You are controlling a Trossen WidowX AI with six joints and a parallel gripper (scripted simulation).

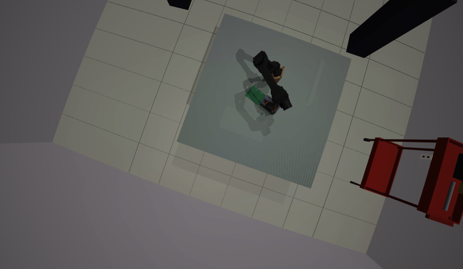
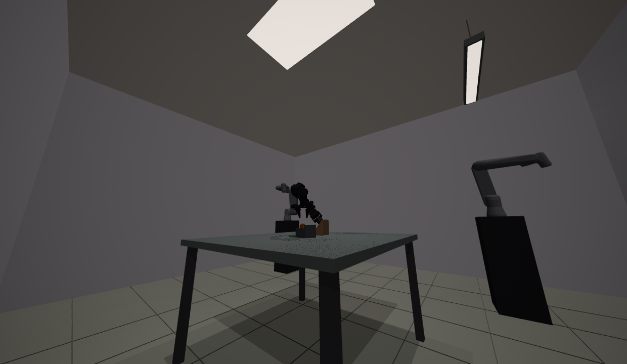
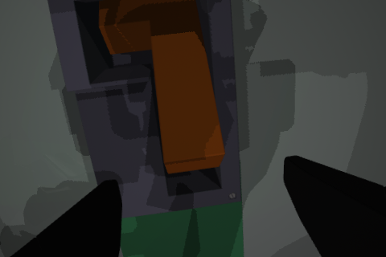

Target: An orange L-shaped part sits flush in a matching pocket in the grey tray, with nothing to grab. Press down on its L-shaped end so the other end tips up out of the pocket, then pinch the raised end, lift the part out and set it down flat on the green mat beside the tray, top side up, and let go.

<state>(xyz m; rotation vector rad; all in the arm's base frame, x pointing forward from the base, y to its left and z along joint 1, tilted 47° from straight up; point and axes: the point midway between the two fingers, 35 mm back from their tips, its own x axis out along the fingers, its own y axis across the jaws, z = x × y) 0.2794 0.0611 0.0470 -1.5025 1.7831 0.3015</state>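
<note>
The orange L-shaped part lies 3 cm to the left of my gripper tip and 10 cm below it. The rest, counted from my gripper tip: green mat: 7 cm behind, 13 cm to the right, 15 cm below.
</note>
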